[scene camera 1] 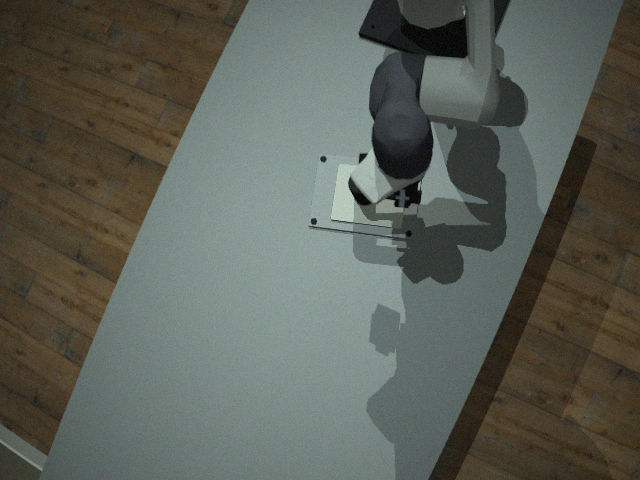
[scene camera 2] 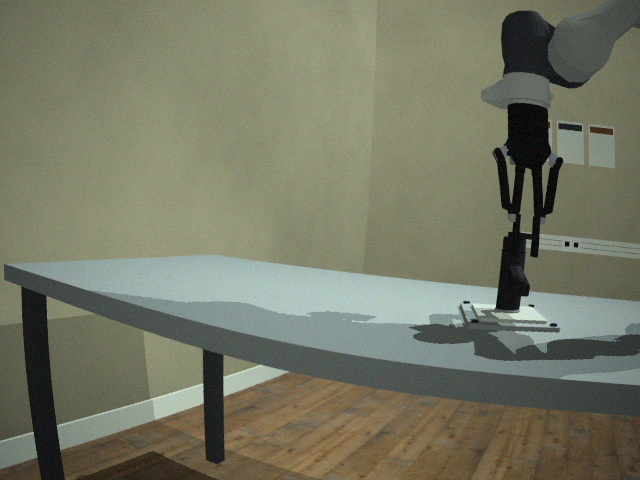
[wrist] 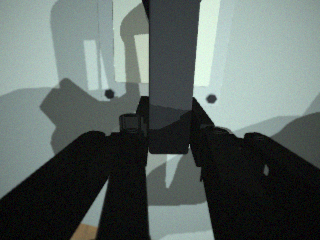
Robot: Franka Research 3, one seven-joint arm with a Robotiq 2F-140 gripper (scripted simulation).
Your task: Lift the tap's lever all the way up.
Path:
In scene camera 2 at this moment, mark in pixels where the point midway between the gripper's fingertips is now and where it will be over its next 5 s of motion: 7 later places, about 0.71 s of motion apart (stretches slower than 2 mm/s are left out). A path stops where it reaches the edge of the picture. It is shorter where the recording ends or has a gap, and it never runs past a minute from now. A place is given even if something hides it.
My gripper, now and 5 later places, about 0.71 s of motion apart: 524,256; 524,239; 524,230; 524,224; 522,195; 525,188

